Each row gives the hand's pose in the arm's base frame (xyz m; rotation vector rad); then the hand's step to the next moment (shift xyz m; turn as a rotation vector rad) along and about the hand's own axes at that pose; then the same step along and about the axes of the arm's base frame.
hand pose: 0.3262 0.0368 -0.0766 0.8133 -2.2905 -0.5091
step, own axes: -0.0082 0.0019 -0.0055 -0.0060 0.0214 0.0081
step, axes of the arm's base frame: 0.0079 0.0061 0.0013 -0.0108 0.0208 0.0031
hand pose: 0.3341 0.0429 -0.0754 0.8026 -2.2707 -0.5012
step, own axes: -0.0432 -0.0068 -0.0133 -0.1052 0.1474 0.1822
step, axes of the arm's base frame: 0.0374 0.0219 -0.0143 -0.1256 0.2019 -0.0973
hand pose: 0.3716 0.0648 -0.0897 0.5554 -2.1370 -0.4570
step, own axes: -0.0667 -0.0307 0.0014 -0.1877 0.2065 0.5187
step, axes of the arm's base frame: 0.0413 0.0105 -0.0598 -0.3695 0.3368 -0.3114
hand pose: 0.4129 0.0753 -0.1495 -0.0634 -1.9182 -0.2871
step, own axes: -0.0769 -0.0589 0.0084 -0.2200 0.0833 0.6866
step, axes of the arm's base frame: 0.0093 -0.0479 -0.0841 -0.5339 0.2590 -0.4179
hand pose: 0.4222 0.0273 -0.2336 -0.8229 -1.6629 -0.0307
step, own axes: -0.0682 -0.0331 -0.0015 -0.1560 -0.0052 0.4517
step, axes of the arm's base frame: -0.0141 -0.0591 -0.0454 -0.3824 0.1200 -0.2603
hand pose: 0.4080 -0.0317 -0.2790 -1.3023 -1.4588 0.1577
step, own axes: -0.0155 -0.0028 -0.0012 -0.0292 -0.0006 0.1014
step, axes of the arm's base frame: -0.0043 -0.0134 -0.0071 -0.0842 0.0316 -0.0553
